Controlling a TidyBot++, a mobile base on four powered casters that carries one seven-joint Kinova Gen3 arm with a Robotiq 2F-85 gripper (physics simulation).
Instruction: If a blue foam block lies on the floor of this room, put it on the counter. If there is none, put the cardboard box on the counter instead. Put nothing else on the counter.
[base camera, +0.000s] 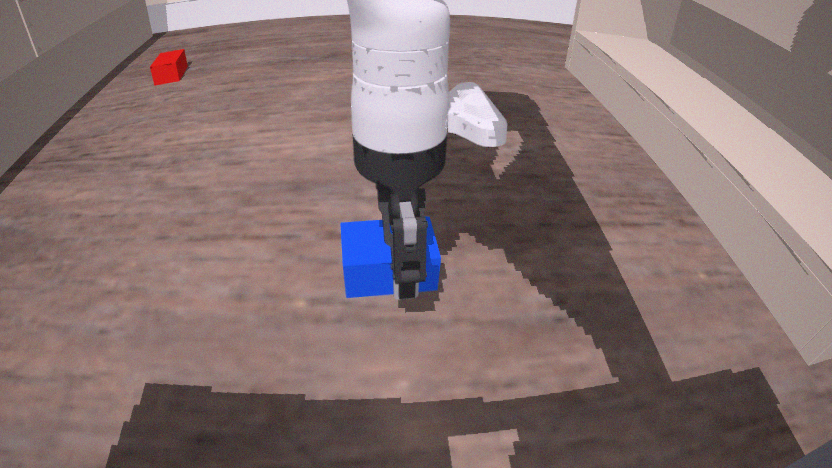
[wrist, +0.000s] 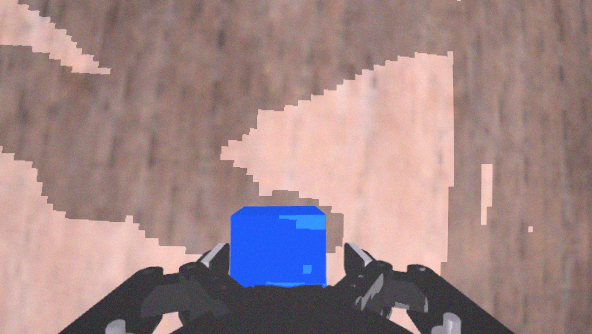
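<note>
A blue block (base camera: 366, 250) (wrist: 277, 245) lies on the wood floor in front of the base. My gripper (base camera: 407, 279) (wrist: 287, 256) points down at it and is open. In the wrist view its fingers stand on either side of the block, the left one close against its side and the right one with a small gap. In the base view the near finger is in front of the block, and the far finger is hidden. The cardboard box does not show in either view.
A small red block (base camera: 168, 68) lies on the floor at the far left, near a grey-beige cabinet side (base camera: 69, 87). A long beige unit with a flat ledge (base camera: 698, 104) runs along the right. A white wall strip (base camera: 261, 14) is at the back.
</note>
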